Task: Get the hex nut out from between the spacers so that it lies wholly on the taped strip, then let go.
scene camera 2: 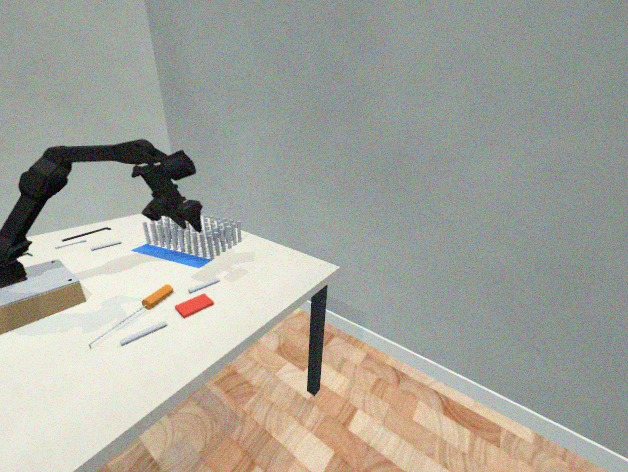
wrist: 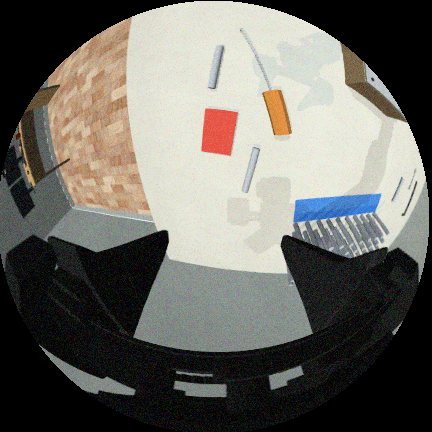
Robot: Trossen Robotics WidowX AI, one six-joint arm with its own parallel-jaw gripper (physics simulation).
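Seen in the pictures: gripper, between the fingertips: (scene camera 2: 192,230) (wrist: 227,239); arm's base, origin of its link: (scene camera 2: 7,280).
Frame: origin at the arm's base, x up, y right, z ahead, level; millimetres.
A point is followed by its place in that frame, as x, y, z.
Note:
Upright grey spacers (scene camera 2: 221,234) (wrist: 345,230) stand in a dense cluster at the back of the table. The blue taped strip (scene camera 2: 171,255) {-91, 59, 450} (wrist: 337,206) {-91, 89, 455} lies flat along the cluster's front side, and no nut shows on it. The hex nut cannot be made out in either view; spacers and the gripper hide parts of the cluster. My gripper (scene camera 2: 191,227) {152, 405, 333} (wrist: 227,239) {152, 405, 333} is open and empty. In the scene view its fingers overlap the cluster's top; in the wrist view the spacers lie to the right, partly behind the right finger.
A red block (scene camera 2: 194,305) {-79, 449, 273} (wrist: 220,131) {-79, 436, 279}, an orange-handled screwdriver (scene camera 2: 157,296) {-60, 337, 225} (wrist: 277,112) {-55, 325, 237} and loose grey rods (scene camera 2: 204,285) {-79, 382, 364} (wrist: 251,170) {-76, 373, 366} lie in front of the strip. A black hook-ended tool (scene camera 2: 83,235) {-89, -462, 341} lies beyond its left end. A box with a grey top (scene camera 2: 45,307) {-60, 128, 25} (wrist: 356,70) stands by the arm's base.

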